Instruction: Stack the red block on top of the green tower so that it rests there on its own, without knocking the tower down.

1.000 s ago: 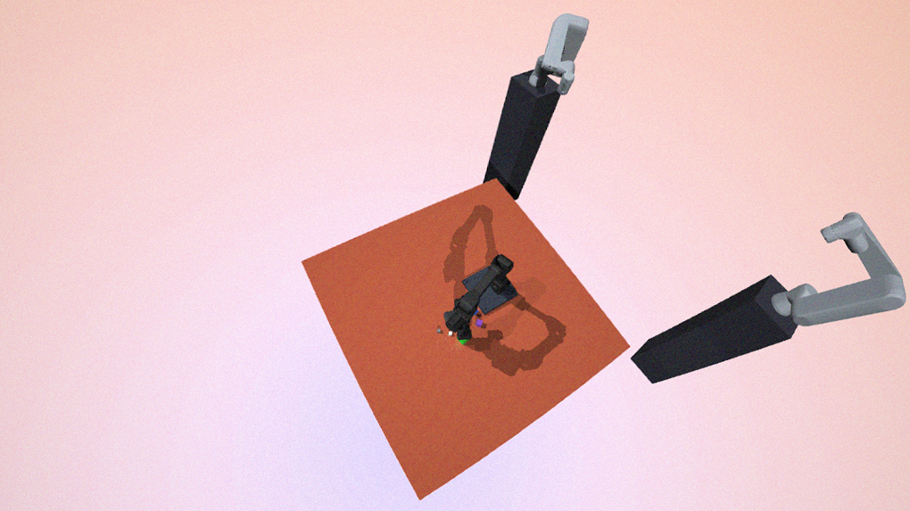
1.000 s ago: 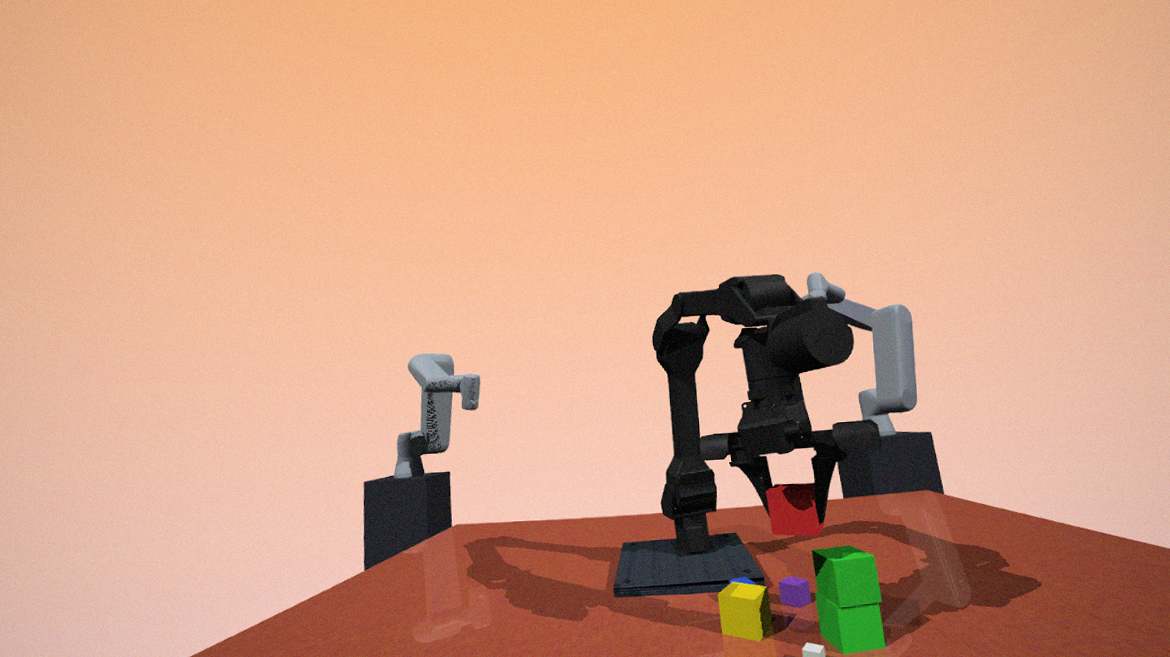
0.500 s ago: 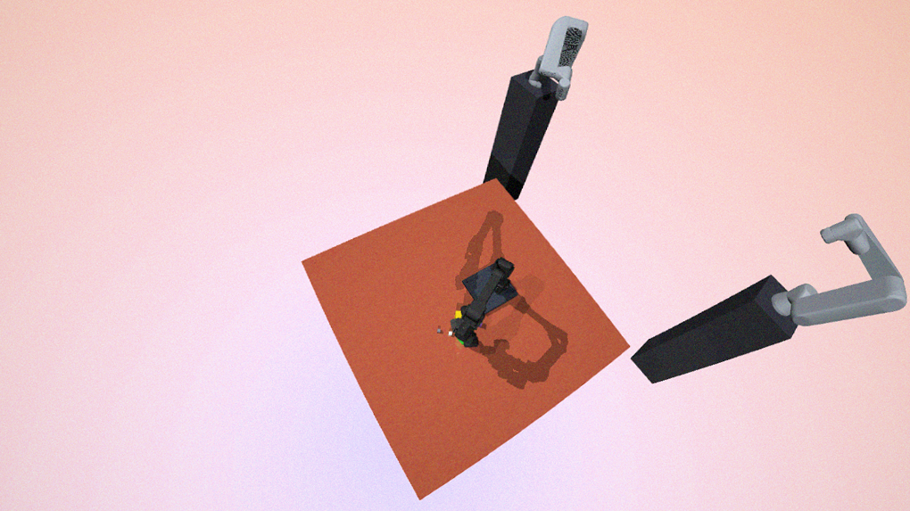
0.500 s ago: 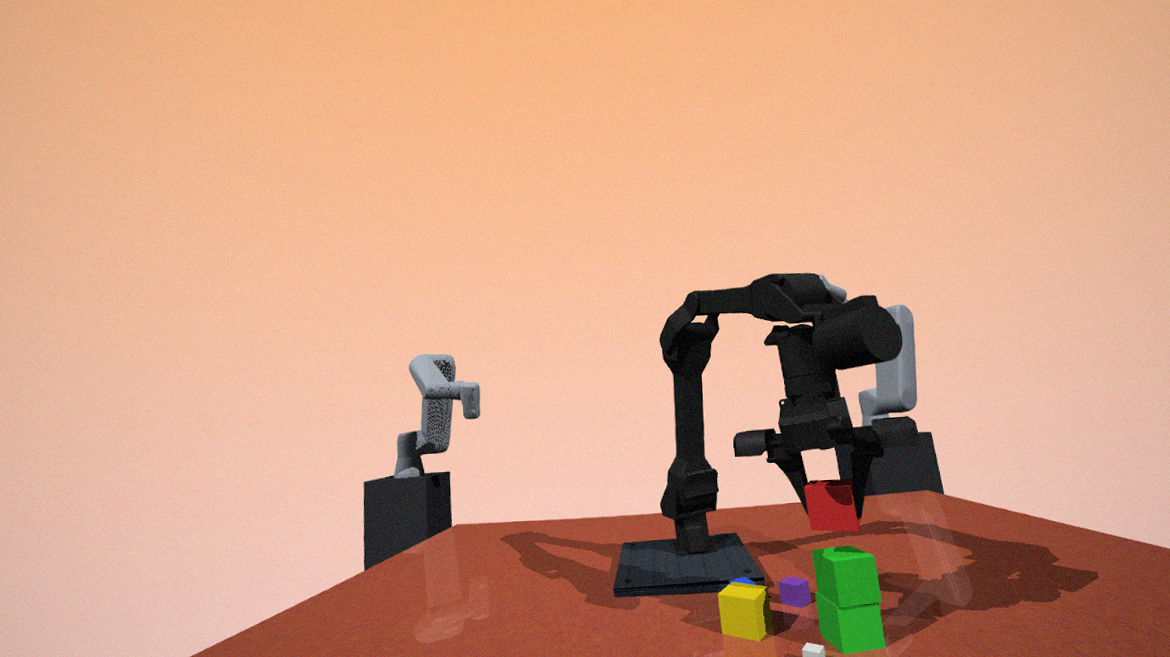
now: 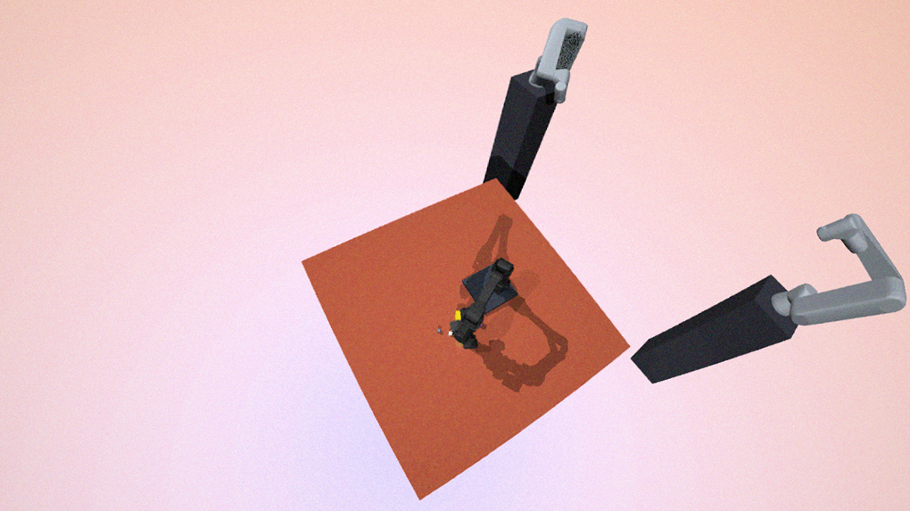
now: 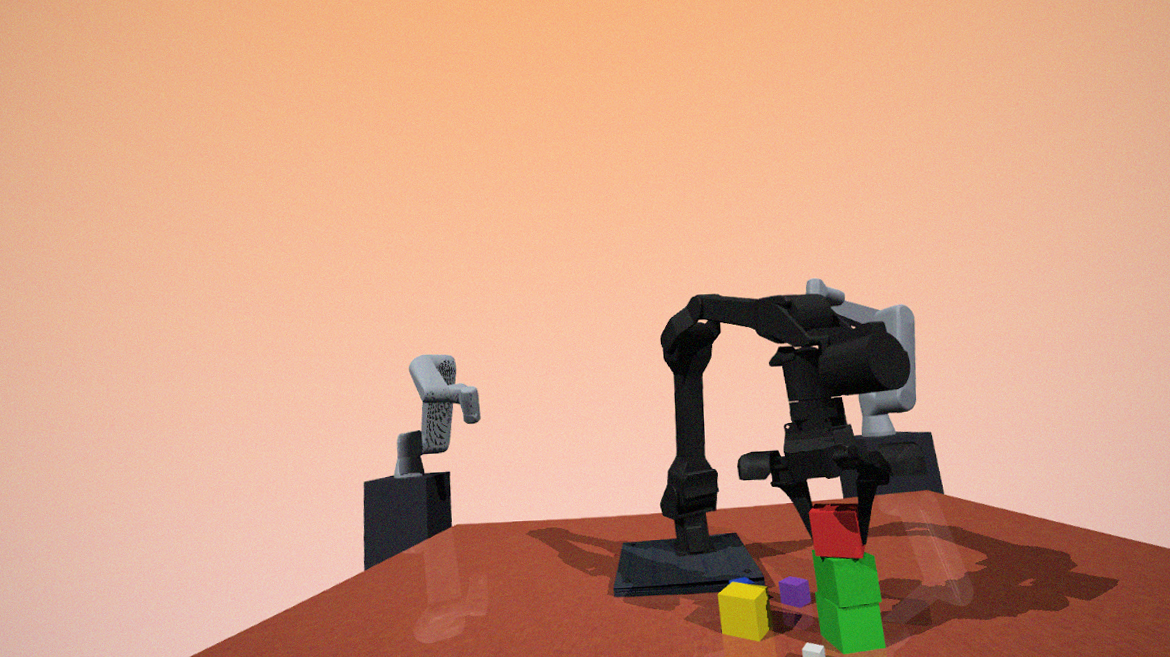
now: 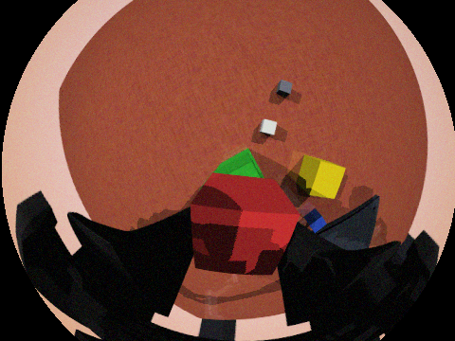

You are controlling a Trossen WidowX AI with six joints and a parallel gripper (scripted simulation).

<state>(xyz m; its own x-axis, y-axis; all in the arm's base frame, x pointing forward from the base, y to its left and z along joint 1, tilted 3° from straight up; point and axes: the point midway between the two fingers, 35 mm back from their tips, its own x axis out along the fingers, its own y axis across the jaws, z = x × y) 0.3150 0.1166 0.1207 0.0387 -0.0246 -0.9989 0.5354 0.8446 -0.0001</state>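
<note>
The red block is 1 cm above my gripper tip. From my gripper tip the other things lie so: purple block 11 cm behind, 2 cm to the right, 9 cm below; then blue block 13 cm behind, 8 cm to the right, 9 cm below; then yellow block 5 cm behind, 10 cm to the right, 8 cm below.
</note>
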